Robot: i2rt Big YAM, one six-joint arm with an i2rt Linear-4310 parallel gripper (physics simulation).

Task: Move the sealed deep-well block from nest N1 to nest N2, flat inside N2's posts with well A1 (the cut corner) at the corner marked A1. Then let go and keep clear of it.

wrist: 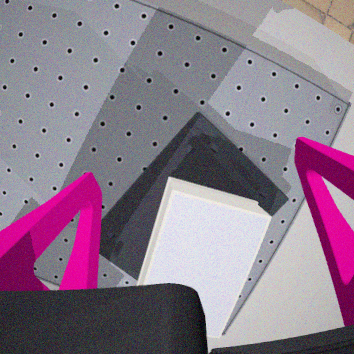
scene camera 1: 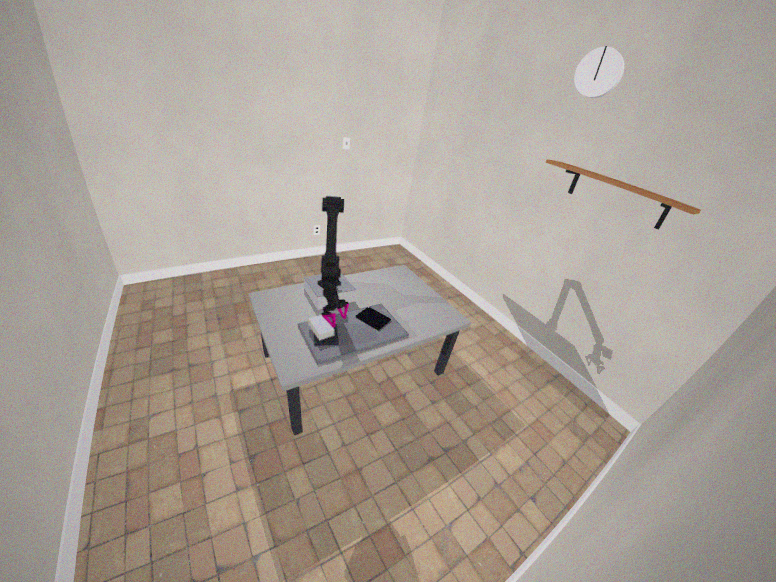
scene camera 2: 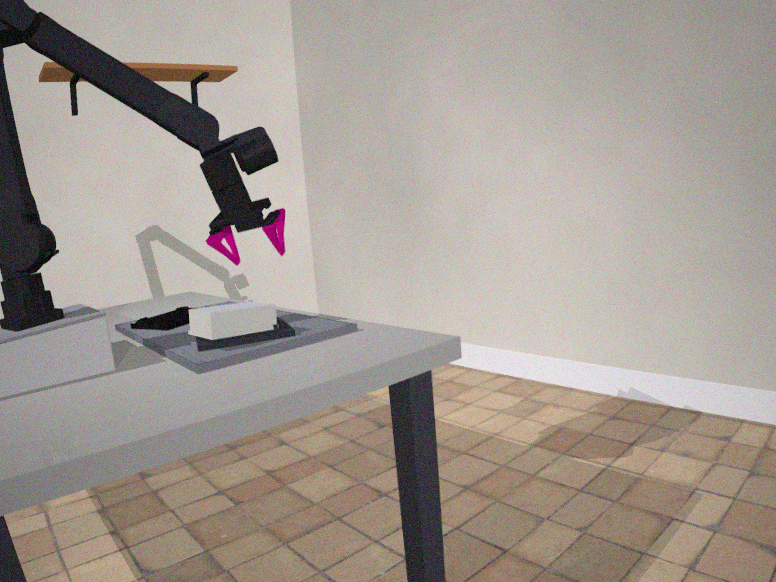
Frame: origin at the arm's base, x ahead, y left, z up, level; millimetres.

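Seen in the pictures: gripper, fingertip midpoint: (wrist: 193, 165) (scene camera 1: 339, 322) (scene camera 2: 260, 258); arm's base, link origin: (scene camera 2: 32, 323).
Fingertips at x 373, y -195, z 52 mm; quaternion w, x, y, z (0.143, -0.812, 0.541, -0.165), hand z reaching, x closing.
Note:
Pixels of each thing's top centre, then the offset from my fingertips to it. Level surfaces: height alone.
- sealed deep-well block, top centre: (wrist: 198, 279) (scene camera 2: 230, 304) (scene camera 1: 321, 323) 104 mm back, 33 mm right, 62 mm down
- dark nest, top centre: (wrist: 187, 226) (scene camera 2: 241, 324) (scene camera 1: 325, 331) 79 mm back, 22 mm right, 104 mm down
- second black nest, top centre: (scene camera 2: 175, 312) (scene camera 1: 373, 316) 39 mm back, 272 mm left, 108 mm down
- grey table, surface height: 138 mm down
The sealed deep-well block (scene camera 1: 321, 327) (scene camera 2: 231, 321) (wrist: 210, 240) is a white box on a dark nest (scene camera 1: 325, 342) (scene camera 2: 285, 330) (wrist: 235, 175). In the wrist view the block is turned relative to this nest and sits off-centre, covering its lower right part; a small cut corner shows at the block's upper right. A second black nest (scene camera 1: 373, 318) (scene camera 2: 161, 318) has no block on it. The nest labels and A1 mark are not readable. My gripper (scene camera 1: 338, 321) (scene camera 2: 260, 258) (wrist: 193, 165) is open and empty, above the block and apart from it.
Both nests stand on a grey perforated board (scene camera 1: 401, 333) (scene camera 2: 341, 328) (wrist: 45, 85) on the grey table (scene camera 1: 438, 310) (scene camera 2: 376, 350). The arm's base stands on a pale raised block (scene camera 2: 75, 350) at one side. A wooden shelf (scene camera 1: 620, 184) (scene camera 2: 219, 73) is on the wall.

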